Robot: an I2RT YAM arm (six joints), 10 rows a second.
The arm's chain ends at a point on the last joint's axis. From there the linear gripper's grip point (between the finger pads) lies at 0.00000 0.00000 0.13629 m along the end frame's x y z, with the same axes.
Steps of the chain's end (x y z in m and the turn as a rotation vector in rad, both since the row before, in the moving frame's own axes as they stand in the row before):
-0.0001, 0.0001, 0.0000, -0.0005, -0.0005, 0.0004
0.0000, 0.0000, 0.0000, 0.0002, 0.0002, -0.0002
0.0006, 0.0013, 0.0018, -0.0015, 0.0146, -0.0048
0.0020, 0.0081, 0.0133, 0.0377, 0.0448, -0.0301
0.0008, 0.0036, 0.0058, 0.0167, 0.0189, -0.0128
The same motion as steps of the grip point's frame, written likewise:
-0.0002, 0.0002, 0.0000, -0.0005, -0.0005, 0.0004
0.0000, 0.0000, 0.0000, 0.0002, 0.0002, -0.0002
0.0026, 0.0015, 0.0018, -0.0015, 0.0146, -0.0048
0.0080, 0.0029, 0.0131, 0.0377, 0.0448, -0.0301
0.0034, 0.0013, 0.0058, 0.0167, 0.0189, -0.0128

